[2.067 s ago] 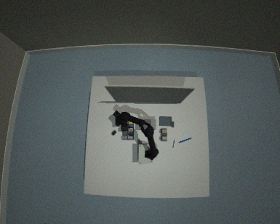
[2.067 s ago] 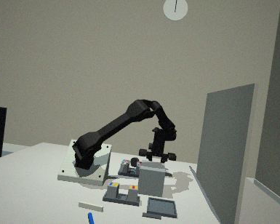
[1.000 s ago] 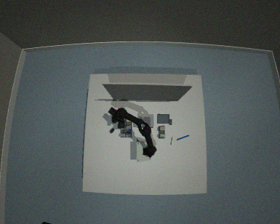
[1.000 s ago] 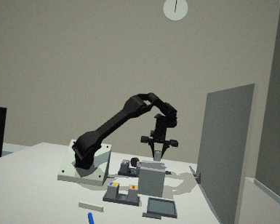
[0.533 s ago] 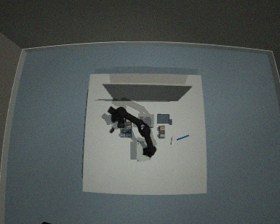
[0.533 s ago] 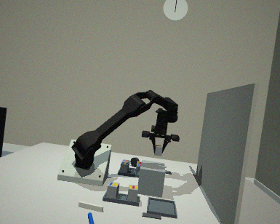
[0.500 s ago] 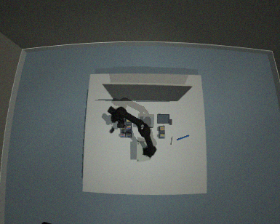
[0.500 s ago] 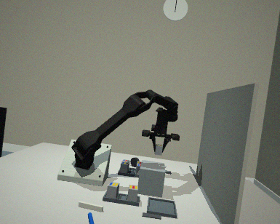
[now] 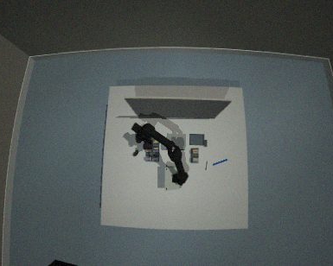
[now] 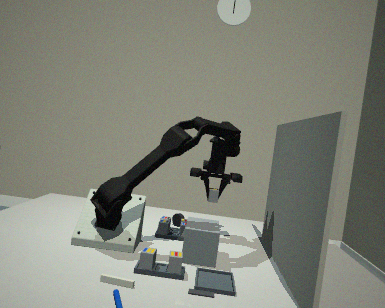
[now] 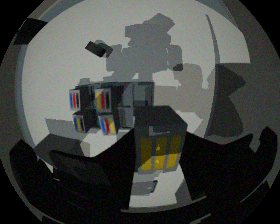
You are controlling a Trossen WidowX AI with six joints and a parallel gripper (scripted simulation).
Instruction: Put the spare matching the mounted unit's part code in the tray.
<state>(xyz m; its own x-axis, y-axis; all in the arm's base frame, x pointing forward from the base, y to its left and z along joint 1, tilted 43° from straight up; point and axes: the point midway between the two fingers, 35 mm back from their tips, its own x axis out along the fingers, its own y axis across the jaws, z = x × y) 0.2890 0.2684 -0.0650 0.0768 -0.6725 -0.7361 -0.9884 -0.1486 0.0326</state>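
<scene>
My gripper tip is 40 cm to the left of the dark grey tray, 14 cm above it and 5 cm short of it. Also, from my gripper tip: rack 40 cm to the right, 14 cm below, 10 cm behind; then tall grey panel 24 cm ahead, 20 cm to the right, 8 cm above; then mounted unit 21 cm to the right, 10 cm below, 1 cm behind.
</scene>
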